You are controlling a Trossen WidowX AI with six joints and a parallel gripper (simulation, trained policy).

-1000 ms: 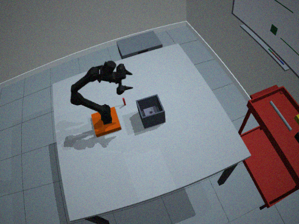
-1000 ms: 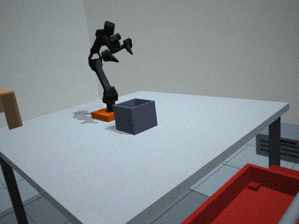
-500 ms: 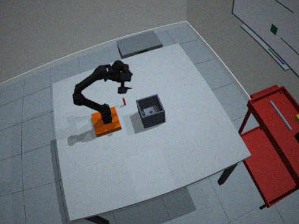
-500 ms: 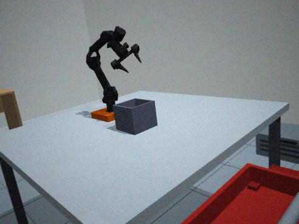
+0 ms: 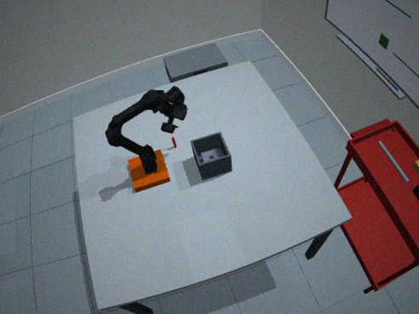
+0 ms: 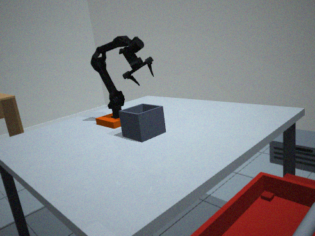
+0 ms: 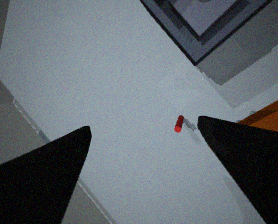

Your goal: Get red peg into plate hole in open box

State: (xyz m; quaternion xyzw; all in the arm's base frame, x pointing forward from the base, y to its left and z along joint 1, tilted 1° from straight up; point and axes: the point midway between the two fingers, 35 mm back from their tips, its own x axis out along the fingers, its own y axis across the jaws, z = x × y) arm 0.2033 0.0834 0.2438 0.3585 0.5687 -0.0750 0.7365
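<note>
Now: gripper tip 21 cm above the red peg, 6 cm past it and 4 cm to the right of it. Also, from my gripper tip: grey plate 20 cm below, 14 cm to the right, 11 cm ahead.
</note>
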